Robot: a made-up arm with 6 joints.
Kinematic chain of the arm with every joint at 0, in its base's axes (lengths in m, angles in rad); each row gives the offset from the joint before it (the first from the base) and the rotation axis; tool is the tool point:
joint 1: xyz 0 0 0.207 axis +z
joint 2: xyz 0 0 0 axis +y
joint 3: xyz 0 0 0.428 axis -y
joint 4: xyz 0 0 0 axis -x
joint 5: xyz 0.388 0 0 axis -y
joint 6: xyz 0 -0.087 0 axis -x
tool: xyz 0 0 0
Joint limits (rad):
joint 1: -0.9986..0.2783
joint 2: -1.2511..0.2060
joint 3: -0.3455..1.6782
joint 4: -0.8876..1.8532
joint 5: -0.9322..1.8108
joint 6: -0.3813..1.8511
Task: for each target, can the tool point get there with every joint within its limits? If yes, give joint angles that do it. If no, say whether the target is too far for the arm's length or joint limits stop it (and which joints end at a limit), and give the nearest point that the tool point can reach.
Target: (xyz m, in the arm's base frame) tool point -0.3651 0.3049 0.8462
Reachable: yes | joints -0.8737 -0.8652 1.0240 0.2559 0.2108 0.8924
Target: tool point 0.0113 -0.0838 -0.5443
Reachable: no: joint limits stop it (at a limit: joint 1, joint 2, joint 3, joint 4) | nearest point 0.1610 -0.3515 0.3652 | short by 0.960 m
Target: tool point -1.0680 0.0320 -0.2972
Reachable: no: too far | nearest point -0.8036 0.0241 0.3382 | short by 0.688 m
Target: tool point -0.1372 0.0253 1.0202
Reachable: yes | joints -0.3888 -0.1700 1.3545 1.2365 -0.6193 0.6686
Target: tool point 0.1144 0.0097 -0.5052
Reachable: no: joint limits stop it (at a limit: joint 2, joint 3, joint 4) | nearest point 0.3852 0.0327 0.3652 | short by 0.912 m
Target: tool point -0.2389 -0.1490 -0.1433
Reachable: no: joint limits stop it (at a limit: joint 1, joint 2, joint 3, joint 4) | nearest point 0.1610 -0.3515 0.3652 | short by 0.678 m
